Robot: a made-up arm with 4 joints. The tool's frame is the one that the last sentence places. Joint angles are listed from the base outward.
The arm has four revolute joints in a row. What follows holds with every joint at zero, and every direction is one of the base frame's. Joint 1 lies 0.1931 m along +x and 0.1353 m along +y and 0.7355 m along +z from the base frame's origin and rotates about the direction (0.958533, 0.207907, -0.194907), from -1.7 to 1.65 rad. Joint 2 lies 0.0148 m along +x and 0.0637 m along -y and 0.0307 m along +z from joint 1 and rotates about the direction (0.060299, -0.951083, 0.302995), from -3.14 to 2.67 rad. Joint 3 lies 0.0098 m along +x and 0.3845 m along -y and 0.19 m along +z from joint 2 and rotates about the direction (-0.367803, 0.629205, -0.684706), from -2.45 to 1.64 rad. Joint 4 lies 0.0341 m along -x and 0.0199 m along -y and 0.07 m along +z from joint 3 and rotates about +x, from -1.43 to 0.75 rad. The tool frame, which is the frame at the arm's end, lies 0.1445 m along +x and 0.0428 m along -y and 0.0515 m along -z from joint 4; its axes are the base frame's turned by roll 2.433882, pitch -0.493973 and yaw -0.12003 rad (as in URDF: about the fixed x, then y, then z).
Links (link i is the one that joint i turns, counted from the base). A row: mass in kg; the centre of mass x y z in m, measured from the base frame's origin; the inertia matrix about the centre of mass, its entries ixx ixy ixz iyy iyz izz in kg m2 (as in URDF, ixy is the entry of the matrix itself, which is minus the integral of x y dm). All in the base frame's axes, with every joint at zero. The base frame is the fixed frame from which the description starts. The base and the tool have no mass.
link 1: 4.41; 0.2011 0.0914 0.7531; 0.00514 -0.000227 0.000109 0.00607 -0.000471 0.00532
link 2: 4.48; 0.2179 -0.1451 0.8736; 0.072 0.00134 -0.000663 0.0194 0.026 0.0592
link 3: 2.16; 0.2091 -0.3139 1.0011; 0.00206 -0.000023 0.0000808 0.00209 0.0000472 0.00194
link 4: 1; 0.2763 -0.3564 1.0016; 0.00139 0.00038 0.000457 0.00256 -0.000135 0.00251
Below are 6 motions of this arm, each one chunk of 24 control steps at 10 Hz.
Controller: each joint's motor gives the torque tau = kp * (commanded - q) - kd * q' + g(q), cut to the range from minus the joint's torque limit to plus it. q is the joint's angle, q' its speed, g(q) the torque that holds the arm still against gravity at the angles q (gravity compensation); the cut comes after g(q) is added. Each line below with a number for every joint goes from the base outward.
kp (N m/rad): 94 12 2.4 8.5
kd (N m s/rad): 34 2.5 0.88 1.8
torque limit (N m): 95 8.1 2.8 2.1
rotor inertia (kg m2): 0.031 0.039 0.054 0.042
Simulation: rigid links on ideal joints. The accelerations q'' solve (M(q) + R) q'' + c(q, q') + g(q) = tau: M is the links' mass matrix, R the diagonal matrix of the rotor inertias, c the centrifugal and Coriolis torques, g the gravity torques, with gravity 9.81 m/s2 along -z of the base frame. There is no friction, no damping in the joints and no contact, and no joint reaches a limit. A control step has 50 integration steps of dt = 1/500 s. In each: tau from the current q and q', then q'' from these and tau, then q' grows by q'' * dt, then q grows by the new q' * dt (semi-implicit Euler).
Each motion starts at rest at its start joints. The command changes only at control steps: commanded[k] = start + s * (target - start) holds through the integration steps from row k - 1 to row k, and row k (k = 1, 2, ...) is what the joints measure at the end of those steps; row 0 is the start. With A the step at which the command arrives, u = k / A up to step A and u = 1 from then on. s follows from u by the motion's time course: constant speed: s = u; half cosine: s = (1 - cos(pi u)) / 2; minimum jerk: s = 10 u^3 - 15 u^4 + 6 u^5; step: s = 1 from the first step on.
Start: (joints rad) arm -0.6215 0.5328 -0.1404 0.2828
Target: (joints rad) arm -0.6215 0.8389 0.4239 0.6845
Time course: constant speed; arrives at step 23
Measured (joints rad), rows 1 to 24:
1: -0.6216 0.5369 -0.1368 0.2885
2: -0.6217 0.5450 -0.1282 0.2991
3: -0.6217 0.5554 -0.1154 0.3126
4: -0.6217 0.5671 -0.0994 0.3277
5: -0.6217 0.5796 -0.0809 0.3438
6: -0.6216 0.5924 -0.0606 0.3605
7: -0.6216 0.6054 -0.0391 0.3775
8: -0.6216 0.6185 -0.0167 0.3947
9: -0.6216 0.6317 0.0063 0.4120
10: -0.6215 0.6450 0.0298 0.4293
11: -0.6215 0.6582 0.0536 0.4467
12: -0.6215 0.6715 0.0777 0.4642
13: -0.6215 0.6848 0.1018 0.4816
14: -0.6215 0.6981 0.1261 0.4991
15: -0.6215 0.7114 0.1505 0.5165
16: -0.6215 0.7247 0.1749 0.5340
17: -0.6215 0.7380 0.1994 0.5515
18: -0.6215 0.7513 0.2238 0.5689
19: -0.6215 0.7646 0.2483 0.5864
20: -0.6215 0.7779 0.2728 0.6038
21: -0.6215 0.7912 0.2974 0.6213
22: -0.6215 0.8045 0.3219 0.6388
23: -0.6215 0.8178 0.3464 0.6562
24: -0.6213 0.8270 0.3673 0.6680

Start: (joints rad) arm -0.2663 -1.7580 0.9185 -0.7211
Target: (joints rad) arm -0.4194 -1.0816 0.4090 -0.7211
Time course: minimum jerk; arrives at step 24
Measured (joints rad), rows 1 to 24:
1: -0.2663 -1.7579 0.9185 -0.7211
2: -0.2664 -1.7569 0.9182 -0.7211
3: -0.2667 -1.7540 0.9172 -0.7211
4: -0.2675 -1.7476 0.9147 -0.7212
5: -0.2690 -1.7366 0.9099 -0.7212
6: -0.2715 -1.7200 0.9020 -0.7213
7: -0.2751 -1.6973 0.8903 -0.7213
8: -0.2800 -1.6684 0.8746 -0.7213
9: -0.2861 -1.6334 0.8547 -0.7213
10: -0.2935 -1.5931 0.8306 -0.7213
11: -0.3020 -1.5483 0.8027 -0.7213
12: -0.3114 -1.5001 0.7714 -0.7213
13: -0.3217 -1.4497 0.7375 -0.7213
14: -0.3324 -1.3984 0.7018 -0.7212
15: -0.3434 -1.3477 0.6652 -0.7212
16: -0.3543 -1.2990 0.6286 -0.7212
17: -0.3649 -1.2534 0.5929 -0.7212
18: -0.3749 -1.2123 0.5592 -0.7212
19: -0.3840 -1.1765 0.5283 -0.7212
20: -0.3921 -1.1467 0.5007 -0.7212
21: -0.3989 -1.1231 0.4771 -0.7212
22: -0.4045 -1.1059 0.4578 -0.7212
23: -0.4089 -1.0944 0.4427 -0.7212
24: -0.4120 -1.0875 0.4316 -0.7212

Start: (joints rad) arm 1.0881 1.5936 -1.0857 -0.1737
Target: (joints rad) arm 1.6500 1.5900 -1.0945 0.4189
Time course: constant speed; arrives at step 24
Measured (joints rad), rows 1 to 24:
1: 1.0922 1.5905 -1.0859 -0.1656
2: 1.1012 1.5885 -1.0859 -0.1507
3: 1.1140 1.5880 -1.0859 -0.1316
4: 1.1296 1.5884 -1.0861 -0.1103
5: 1.1474 1.5891 -1.0864 -0.0875
6: 1.1668 1.5898 -1.0868 -0.0640
7: 1.1872 1.5905 -1.0872 -0.0399
8: 1.2084 1.5910 -1.0876 -0.0156
9: 1.2303 1.5914 -1.0881 0.0088
10: 1.2525 1.5916 -1.0885 0.0334
11: 1.2751 1.5918 -1.0889 0.0580
12: 1.2979 1.5919 -1.0893 0.0826
13: 1.3208 1.5919 -1.0897 0.1073
14: 1.3439 1.5919 -1.0901 0.1320
15: 1.3671 1.5918 -1.0904 0.1566
16: 1.3903 1.5917 -1.0908 0.1813
17: 1.4136 1.5916 -1.0912 0.2060
18: 1.4369 1.5915 -1.0916 0.2307
19: 1.4603 1.5914 -1.0919 0.2554
20: 1.4836 1.5912 -1.0923 0.2801
21: 1.5070 1.5911 -1.0927 0.3048
22: 1.5304 1.5910 -1.0930 0.3295
23: 1.5538 1.5908 -1.0934 0.3542
24: 1.5772 1.5907 -1.0938 0.3789

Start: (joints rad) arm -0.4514 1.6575 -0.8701 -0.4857
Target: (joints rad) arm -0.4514 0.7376 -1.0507 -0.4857
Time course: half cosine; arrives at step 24
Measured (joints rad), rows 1 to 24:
1: -0.4513 1.6563 -0.8703 -0.4857
2: -0.4512 1.6516 -0.8711 -0.4857
3: -0.4509 1.6417 -0.8726 -0.4858
4: -0.4507 1.6255 -0.8750 -0.4858
5: -0.4505 1.6027 -0.8784 -0.4858
6: -0.4504 1.5733 -0.8828 -0.4858
7: -0.4503 1.5377 -0.8882 -0.4858
8: -0.4503 1.4964 -0.8946 -0.4858
9: -0.4503 1.4500 -0.9020 -0.4858
10: -0.4504 1.3994 -0.9102 -0.4858
11: -0.4505 1.3453 -0.9192 -0.4858
12: -0.4506 1.2886 -0.9288 -0.4858
13: -0.4508 1.2304 -0.9390 -0.4858
14: -0.4510 1.1717 -0.9494 -0.4858
15: -0.4512 1.1134 -0.9601 -0.4858
16: -0.4514 1.0565 -0.9707 -0.4857
17: -0.4516 1.0021 -0.9812 -0.4857
18: -0.4518 0.9510 -0.9913 -0.4857
19: -0.4520 0.9041 -1.0009 -0.4857
20: -0.4522 0.8623 -1.0098 -0.4856
21: -0.4523 0.8262 -1.0178 -0.4856
22: -0.4524 0.7964 -1.0249 -0.4856
23: -0.4525 0.7735 -1.0309 -0.4856
24: -0.4526 0.7579 -1.0356 -0.4856

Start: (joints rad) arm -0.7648 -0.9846 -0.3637 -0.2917
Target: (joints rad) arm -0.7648 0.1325 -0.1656 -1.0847
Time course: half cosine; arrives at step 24
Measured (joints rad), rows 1 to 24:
1: -0.7647 -0.9832 -0.3635 -0.2928
2: -0.7645 -0.9775 -0.3625 -0.2970
3: -0.7643 -0.9655 -0.3607 -0.3058
4: -0.7641 -0.9458 -0.3579 -0.3199
5: -0.7640 -0.9181 -0.3541 -0.3396
6: -0.7639 -0.8824 -0.3491 -0.3648
7: -0.7639 -0.8392 -0.3431 -0.3954
8: -0.7639 -0.7890 -0.3360 -0.4308
9: -0.7641 -0.7326 -0.3278 -0.4706
10: -0.7643 -0.6711 -0.3187 -0.5140
11: -0.7645 -0.6053 -0.3088 -0.5604
12: -0.7648 -0.5365 -0.2982 -0.6090
13: -0.7650 -0.4659 -0.2871 -0.6589
14: -0.7652 -0.3945 -0.2756 -0.7093
15: -0.7654 -0.3237 -0.2640 -0.7594
16: -0.7656 -0.2546 -0.2525 -0.8082
17: -0.7657 -0.1885 -0.2411 -0.8550
18: -0.7657 -0.1264 -0.2302 -0.8989
19: -0.7657 -0.0695 -0.2199 -0.9392
20: -0.7656 -0.0186 -0.2104 -0.9753
21: -0.7655 0.0253 -0.2018 -1.0064
22: -0.7654 0.0615 -0.1943 -1.0320
23: -0.7652 0.0893 -0.1880 -1.0518
24: -0.7650 0.1083 -0.1831 -1.0653

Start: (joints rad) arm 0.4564 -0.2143 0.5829 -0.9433
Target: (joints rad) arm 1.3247 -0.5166 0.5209 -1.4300
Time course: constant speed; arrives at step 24
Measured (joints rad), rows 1 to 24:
1: 0.4624 -0.2170 0.5811 -0.9505
2: 0.4762 -0.2239 0.5785 -0.9631
3: 0.4960 -0.2335 0.5761 -0.9788
4: 0.5202 -0.2448 0.5741 -0.9963
5: 0.5478 -0.2569 0.5723 -1.0149
6: 0.5776 -0.2694 0.5707 -1.0341
7: 0.6092 -0.2821 0.5689 -1.0537
8: 0.6421 -0.2948 0.5671 -1.0735
9: 0.6759 -0.3076 0.5652 -1.0936
10: 0.7103 -0.3203 0.5631 -1.1137
11: 0.7452 -0.3330 0.5610 -1.1338
12: 0.7804 -0.3457 0.5588 -1.1540
13: 0.8159 -0.3584 0.5564 -1.1742
14: 0.8516 -0.3710 0.5541 -1.1945
15: 0.8874 -0.3837 0.5516 -1.2147
16: 0.9234 -0.3963 0.5492 -1.2350
17: 0.9594 -0.4089 0.5467 -1.2552
18: 0.9954 -0.4216 0.5442 -1.2755
19: 1.0315 -0.4342 0.5416 -1.2958
20: 1.0676 -0.4468 0.5391 -1.3160
21: 1.1037 -0.4594 0.5365 -1.3363
22: 1.1399 -0.4720 0.5340 -1.3566
23: 1.1760 -0.4846 0.5314 -1.3769
24: 1.2122 -0.4972 0.5288 -1.3971

